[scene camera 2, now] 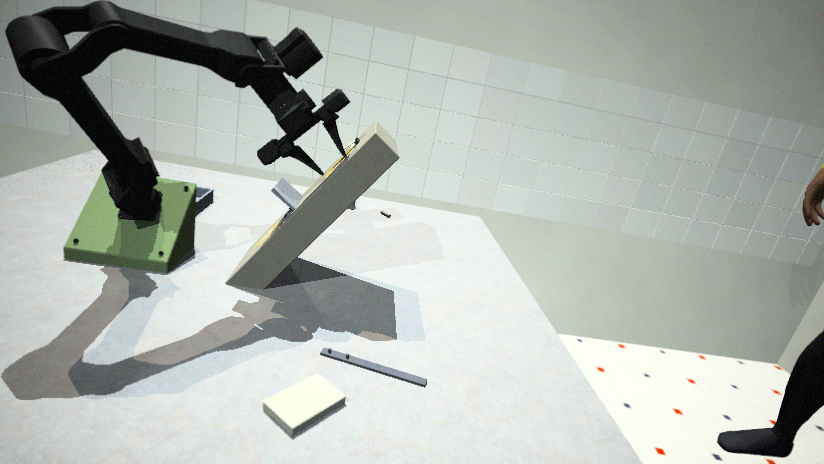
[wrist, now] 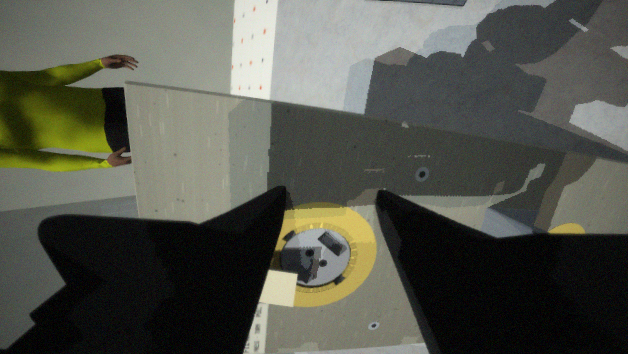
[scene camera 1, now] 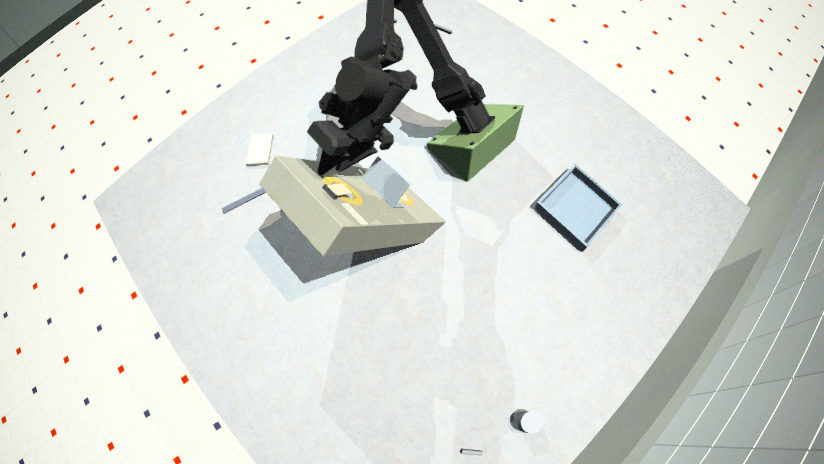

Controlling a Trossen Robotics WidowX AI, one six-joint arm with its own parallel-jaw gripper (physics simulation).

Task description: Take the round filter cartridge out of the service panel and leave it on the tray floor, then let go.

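The service panel (scene camera 1: 299,213) (scene camera 2: 322,213) (wrist: 175,160) is a beige, tilted box. In the wrist view, a grey round disc (wrist: 334,264), apparently the filter cartridge, sits in it inside a yellow ring (wrist: 365,250). Its raised grip is shaded. In scene camera 1, a raised block (scene camera 1: 341,190) shows within the ring. My gripper (scene camera 2: 334,165) (wrist: 331,196) is open and empty, with its fingertips close over the panel face, beside the disc; contact cannot be told. The blue-grey tray (scene camera 1: 560,224) (scene camera 2: 204,198) stands away to the right in scene camera 1, its floor bare.
A grey flap (scene camera 1: 385,183) (scene camera 2: 283,194) stands up from the panel near a second yellow ring (scene camera 1: 408,198). The green base (scene camera 1: 495,149) (scene camera 2: 92,230) carries the arm. A grey bar (scene camera 2: 374,368), a cream block (scene camera 1: 259,149) (scene camera 2: 304,404) and a white cylinder (scene camera 1: 530,421) are on the table.
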